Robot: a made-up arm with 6 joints. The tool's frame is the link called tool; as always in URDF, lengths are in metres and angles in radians. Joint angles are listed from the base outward. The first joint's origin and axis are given. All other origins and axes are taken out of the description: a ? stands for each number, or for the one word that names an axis. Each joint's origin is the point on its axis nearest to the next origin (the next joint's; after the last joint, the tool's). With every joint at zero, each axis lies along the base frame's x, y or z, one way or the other. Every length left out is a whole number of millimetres.
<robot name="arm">
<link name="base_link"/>
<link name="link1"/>
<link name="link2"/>
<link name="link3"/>
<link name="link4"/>
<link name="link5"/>
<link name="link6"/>
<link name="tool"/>
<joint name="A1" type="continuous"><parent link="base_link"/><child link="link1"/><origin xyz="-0.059 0.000 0.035"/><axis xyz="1 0 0"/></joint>
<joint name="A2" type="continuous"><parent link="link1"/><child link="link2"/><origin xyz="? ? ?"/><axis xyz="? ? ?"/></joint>
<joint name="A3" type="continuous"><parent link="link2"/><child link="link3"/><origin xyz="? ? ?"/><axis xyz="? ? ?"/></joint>
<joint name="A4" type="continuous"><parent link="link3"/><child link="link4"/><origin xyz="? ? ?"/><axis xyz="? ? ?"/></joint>
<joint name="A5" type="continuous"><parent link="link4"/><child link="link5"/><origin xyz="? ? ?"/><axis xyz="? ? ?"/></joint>
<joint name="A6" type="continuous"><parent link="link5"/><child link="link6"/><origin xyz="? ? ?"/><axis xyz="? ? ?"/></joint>
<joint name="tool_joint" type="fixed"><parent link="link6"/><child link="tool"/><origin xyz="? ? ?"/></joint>
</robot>
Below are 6 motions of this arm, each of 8 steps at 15 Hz.
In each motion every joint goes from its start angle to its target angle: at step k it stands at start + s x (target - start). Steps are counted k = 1, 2, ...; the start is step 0. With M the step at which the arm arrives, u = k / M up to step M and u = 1 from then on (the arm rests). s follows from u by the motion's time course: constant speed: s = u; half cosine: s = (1 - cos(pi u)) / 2; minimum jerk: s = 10 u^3 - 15 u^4 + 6 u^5.
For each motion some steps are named. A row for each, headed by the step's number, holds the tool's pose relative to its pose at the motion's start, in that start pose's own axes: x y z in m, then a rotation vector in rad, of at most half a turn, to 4 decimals.
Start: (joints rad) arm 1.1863 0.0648 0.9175 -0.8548 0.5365 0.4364
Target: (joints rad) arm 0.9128 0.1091 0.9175 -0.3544 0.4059 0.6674
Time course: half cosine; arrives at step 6
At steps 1, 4, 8:
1: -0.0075 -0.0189 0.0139 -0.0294 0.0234 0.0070
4: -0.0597 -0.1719 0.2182 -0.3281 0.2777 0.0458
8: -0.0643 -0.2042 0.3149 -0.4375 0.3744 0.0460

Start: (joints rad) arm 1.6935 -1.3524 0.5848 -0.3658 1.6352 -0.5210
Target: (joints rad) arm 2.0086 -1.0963 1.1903 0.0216 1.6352 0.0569
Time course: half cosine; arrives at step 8
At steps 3, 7, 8:
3: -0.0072 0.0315 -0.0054 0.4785 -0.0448 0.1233
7: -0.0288 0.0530 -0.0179 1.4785 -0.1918 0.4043
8: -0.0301 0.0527 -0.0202 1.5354 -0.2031 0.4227

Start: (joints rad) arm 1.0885 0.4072 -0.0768 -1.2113 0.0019 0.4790
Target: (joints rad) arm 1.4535 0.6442 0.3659 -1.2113 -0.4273 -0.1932
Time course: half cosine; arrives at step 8
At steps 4, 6, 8:
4: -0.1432 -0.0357 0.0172 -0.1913 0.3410 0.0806
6: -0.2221 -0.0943 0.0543 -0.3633 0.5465 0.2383
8: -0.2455 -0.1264 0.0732 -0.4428 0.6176 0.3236

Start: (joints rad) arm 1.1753 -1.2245 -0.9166 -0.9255 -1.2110 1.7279
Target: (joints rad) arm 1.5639 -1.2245 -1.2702 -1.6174 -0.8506 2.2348
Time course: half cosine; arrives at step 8
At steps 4, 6, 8:
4: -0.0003 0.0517 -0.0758 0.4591 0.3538 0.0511
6: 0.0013 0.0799 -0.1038 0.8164 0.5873 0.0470
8: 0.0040 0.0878 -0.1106 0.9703 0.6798 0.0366

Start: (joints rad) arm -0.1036 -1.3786 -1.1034 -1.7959 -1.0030 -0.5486
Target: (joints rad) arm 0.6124 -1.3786 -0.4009 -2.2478 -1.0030 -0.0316
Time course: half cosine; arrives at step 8
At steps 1, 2, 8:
1: -0.0154 0.0162 -0.0023 0.0444 0.0399 0.0325
2: -0.0617 0.0590 -0.0001 0.1748 0.1569 0.1185
8: -0.2541 0.1299 0.3690 1.3014 1.2351 0.3941

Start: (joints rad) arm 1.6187 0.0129 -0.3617 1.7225 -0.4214 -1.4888
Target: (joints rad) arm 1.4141 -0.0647 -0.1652 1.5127 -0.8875 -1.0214
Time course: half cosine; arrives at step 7
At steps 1, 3, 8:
1: 0.0003 0.0030 -0.0018 0.0233 0.0027 0.0131
3: -0.0001 0.0198 -0.0127 0.1810 0.0242 0.1027
8: -0.0127 0.0307 -0.0285 0.4498 0.0819 0.2653

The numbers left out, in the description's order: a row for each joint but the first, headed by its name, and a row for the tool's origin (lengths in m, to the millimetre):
A2: xyz 0.000 -0.423 0.110, axis 0 -1 0
A3: xyz 0.046 0.000 -0.234, axis 0 0 1
A4: xyz 0.002 0.038 0.000, axis -1 0 0
A5: xyz 0.000 0.043 -0.339, axis 0 -1 0
A6: xyz -0.115 0.000 -0.117, axis 1 0 0
tool: xyz 0.000 0.065 -0.177

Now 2 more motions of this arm.
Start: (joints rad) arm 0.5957 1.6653 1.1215 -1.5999 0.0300 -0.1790
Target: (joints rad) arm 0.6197 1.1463 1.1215 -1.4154 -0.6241 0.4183
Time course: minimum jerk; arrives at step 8
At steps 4, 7, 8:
4: -0.0898 0.1486 0.0625 0.4520 0.3211 -0.0841
7: -0.1238 0.2639 0.1765 0.9041 0.6267 -0.2076
8: -0.1239 0.2669 0.1807 0.9190 0.6369 -0.2123

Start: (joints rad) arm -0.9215 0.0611 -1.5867 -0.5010 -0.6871 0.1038
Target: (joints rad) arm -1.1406 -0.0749 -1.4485 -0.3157 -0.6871 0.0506
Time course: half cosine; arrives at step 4
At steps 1, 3, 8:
1: 0.0048 -0.0303 0.0096 -0.0658 -0.0184 -0.0013
3: 0.0288 -0.1743 0.0881 -0.3787 -0.1209 -0.0275
8: 0.0330 -0.2027 0.1109 -0.4423 -0.1446 -0.0371

